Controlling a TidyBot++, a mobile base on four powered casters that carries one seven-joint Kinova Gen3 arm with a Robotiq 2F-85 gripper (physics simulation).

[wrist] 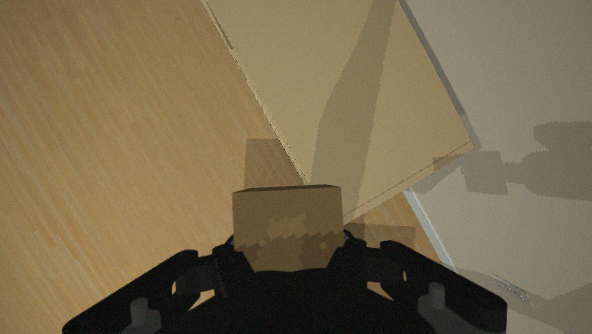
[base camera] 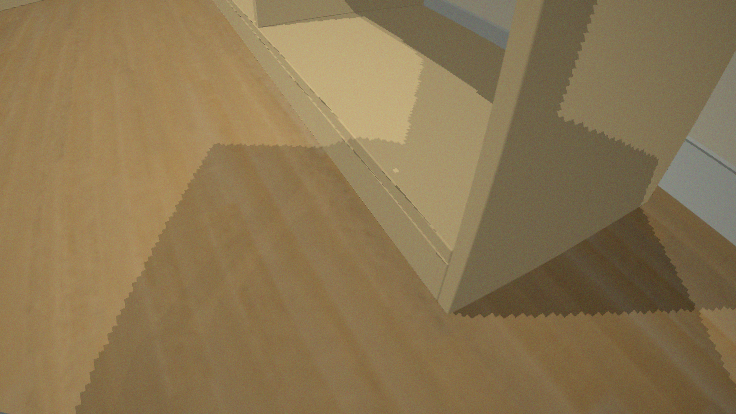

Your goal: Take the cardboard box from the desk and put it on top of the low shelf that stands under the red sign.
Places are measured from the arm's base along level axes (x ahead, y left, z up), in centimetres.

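Pixels of known places: gripper, fingertip midpoint: (wrist: pixel 290 238).
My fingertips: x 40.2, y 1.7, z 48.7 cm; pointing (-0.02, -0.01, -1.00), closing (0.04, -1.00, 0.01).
Note:
Behind a point stands the place of what it marks.
My gripper (wrist: pixel 290 238) @[x 40.2, y 1.7, z 48.7 cm] is shut on the cardboard box (wrist: pixel 287 215) @[x 43.3, y 2.0, z 53.5 cm], a brown block between the two black fingers at the bottom middle of the wrist view. The low shelf's pale top (wrist: pixel 410 100) @[x 59.7, y -24.8, z 21.3 cm] shows beyond the box, from the upper middle to the right. The box covers the view of the shelf's near corner. In the base camera view the shelf (base camera: pixel 555 205) @[x 36.3, y -17.1, z -28.9 cm] stands on the floor at the right, with an upright end panel and an open compartment. The red sign and the desk do not show in these views.
The wooden floor (base camera: pixel 154 308) @[x 30.0, y 20.6, z -39.7 cm] (wrist: pixel 125 150) @[x 51.3, y 83.7, z -39.6 cm] lies in front of the shelf and to its left. A pale wall (wrist: pixel 540 75) @[x 61.5, y -41.7, z 32.8 cm] rises behind the shelf, with a light skirting board (wrist: pixel 432 230) @[x 12.5, y -70.1, z -31.0 cm] at its foot. Shadows fall on the floor, the shelf and the wall.

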